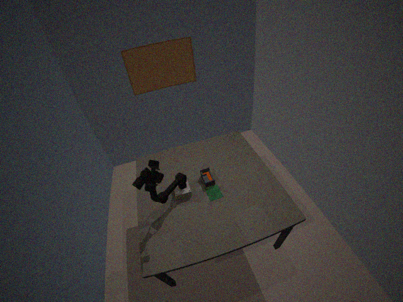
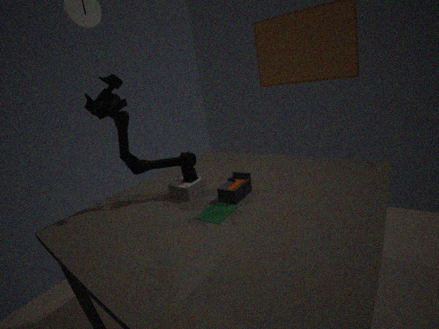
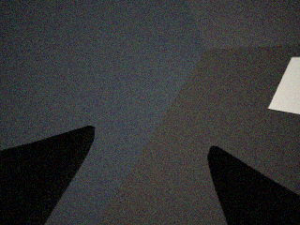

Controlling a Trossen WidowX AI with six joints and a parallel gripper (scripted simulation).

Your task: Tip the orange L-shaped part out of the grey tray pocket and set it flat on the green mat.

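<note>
The orange L-shaped part lies 390 mm ahead of my gripper tip, 320 mm to the left of it and 530 mm below it. Also, from my gripper tip: green mat (380 mm ahead, 160 mm to the left, 600 mm below).
</note>
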